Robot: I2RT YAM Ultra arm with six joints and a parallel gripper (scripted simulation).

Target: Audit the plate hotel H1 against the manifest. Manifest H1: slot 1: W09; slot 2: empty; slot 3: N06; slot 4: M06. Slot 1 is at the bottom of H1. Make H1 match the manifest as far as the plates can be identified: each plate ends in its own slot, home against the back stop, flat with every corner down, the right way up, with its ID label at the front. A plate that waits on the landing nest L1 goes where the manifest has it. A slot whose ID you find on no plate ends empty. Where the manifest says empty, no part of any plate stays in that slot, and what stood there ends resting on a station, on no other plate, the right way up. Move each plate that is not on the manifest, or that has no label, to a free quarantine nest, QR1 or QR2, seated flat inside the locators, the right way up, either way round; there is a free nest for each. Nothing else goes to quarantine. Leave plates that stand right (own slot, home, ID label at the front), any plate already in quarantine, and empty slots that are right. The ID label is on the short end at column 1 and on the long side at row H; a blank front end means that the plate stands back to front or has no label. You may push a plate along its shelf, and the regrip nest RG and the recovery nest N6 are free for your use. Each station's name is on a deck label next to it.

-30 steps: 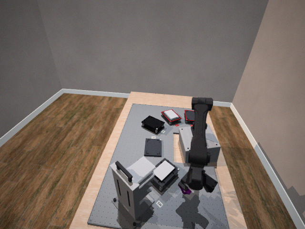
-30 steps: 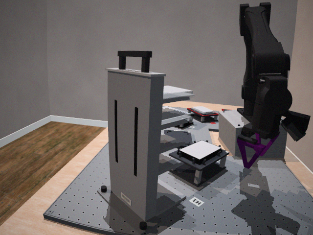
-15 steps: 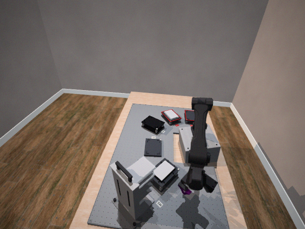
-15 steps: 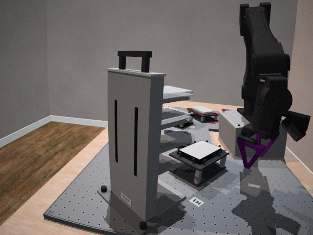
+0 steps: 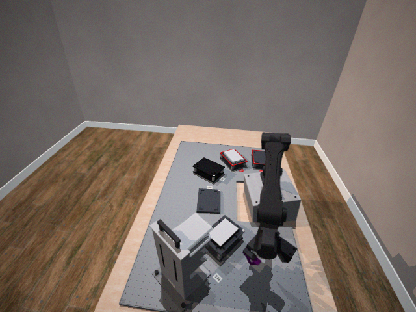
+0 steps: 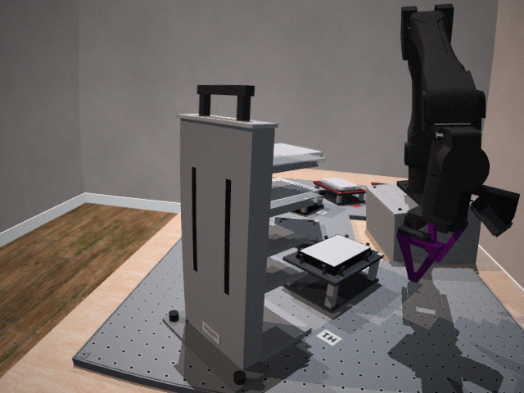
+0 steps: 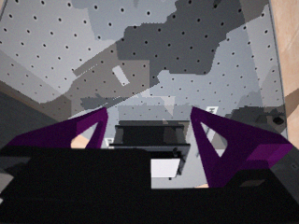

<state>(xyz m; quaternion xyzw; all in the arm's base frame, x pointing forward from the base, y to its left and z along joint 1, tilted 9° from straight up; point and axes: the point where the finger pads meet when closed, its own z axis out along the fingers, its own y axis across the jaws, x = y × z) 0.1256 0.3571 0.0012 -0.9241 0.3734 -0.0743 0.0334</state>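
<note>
My hand is 13 cm short of the dark plate, 12 cm to the left of it and 4 cm above it. From my hand the other things lie so: plate hotel H1: 31 cm ahead, 7 cm to the left, 5 cm above; then black raised nest: 19 cm ahead, 60 cm to the right, 6 cm below; then h1 deck label: 15 cm ahead, 5 cm to the left, 11 cm below.
</note>
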